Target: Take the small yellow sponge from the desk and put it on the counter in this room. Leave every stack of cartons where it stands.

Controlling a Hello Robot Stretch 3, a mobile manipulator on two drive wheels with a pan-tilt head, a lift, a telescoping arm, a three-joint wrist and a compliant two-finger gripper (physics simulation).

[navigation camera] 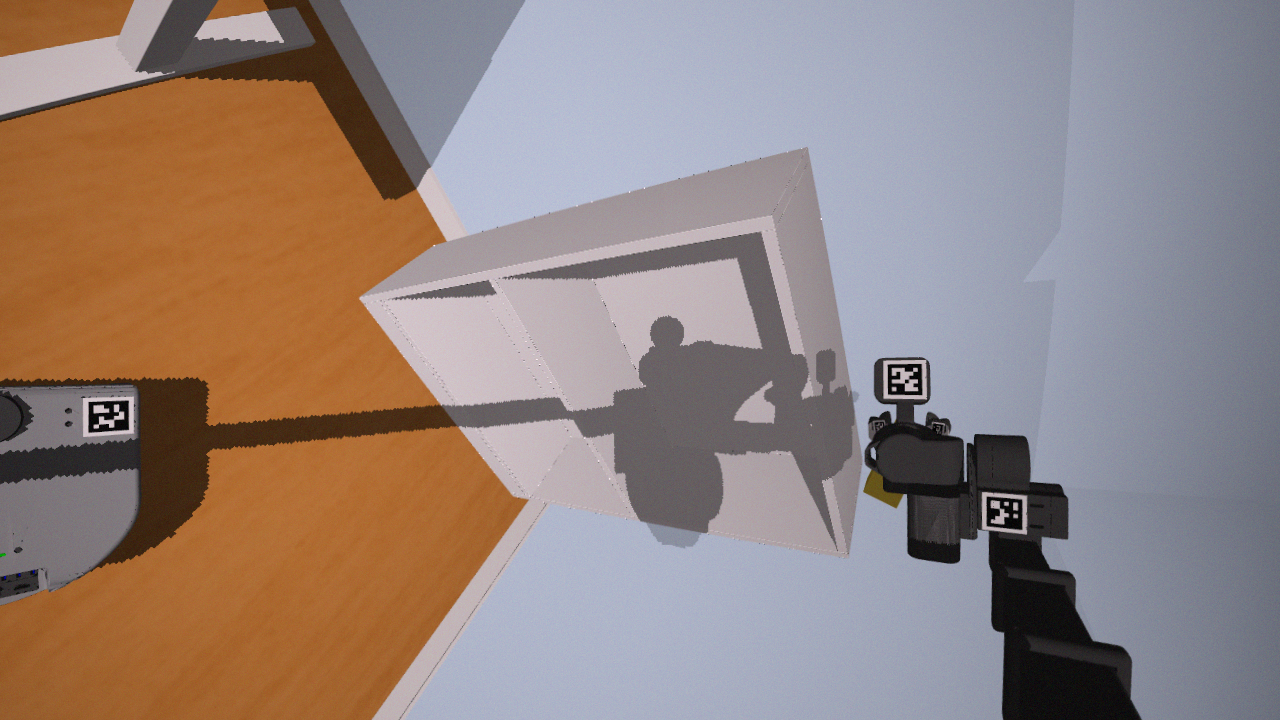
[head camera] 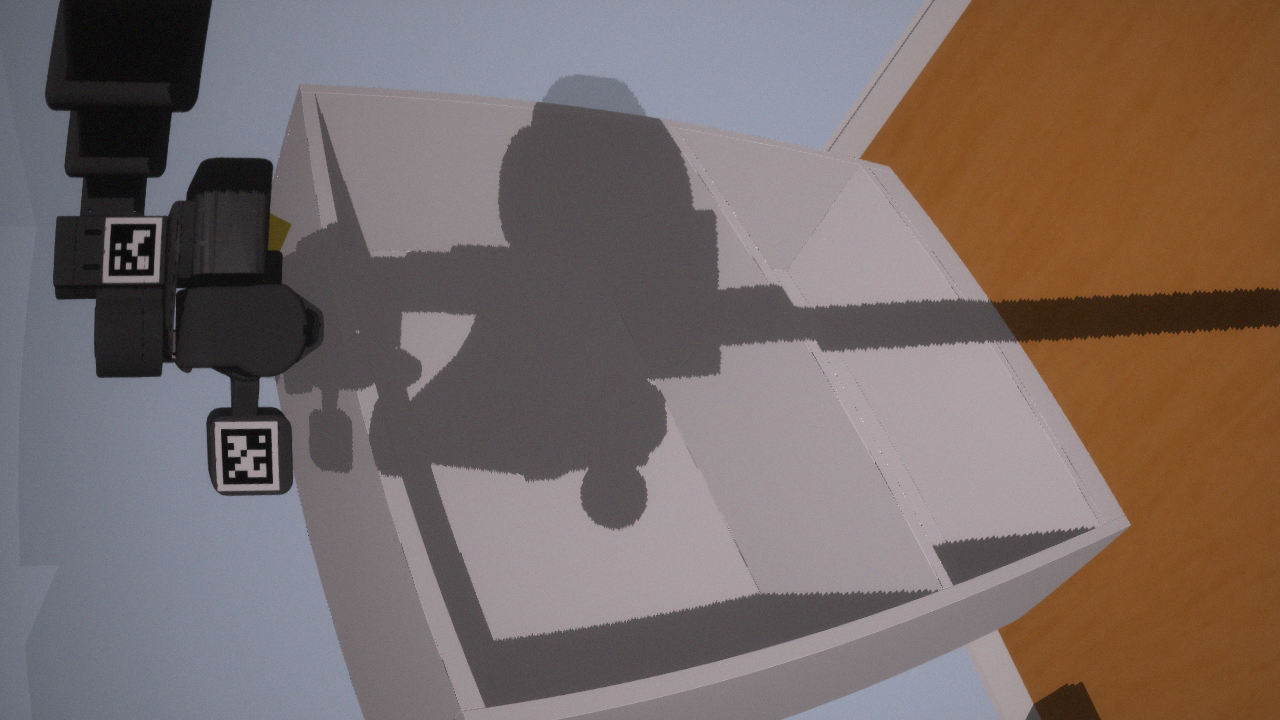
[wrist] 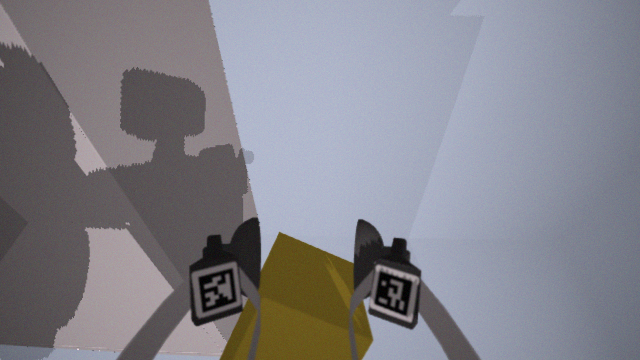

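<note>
A yellow sponge is between the two fingertips of my gripper; both pads touch its sides. In the head view a corner of it shows past the wrist. In the navigation view it shows beside the dark wrist body, which hides part of my gripper. The gripper is shut on the sponge and holds it in the air near one end of a white open unit. I cannot tell whether that unit is the counter. The desk and cartons cannot be made out.
The white unit has two open compartments and stands by the pale blue wall. Orange wooden floor lies beyond it. My base and a white piece of furniture show in the navigation view. My shadow falls across the unit.
</note>
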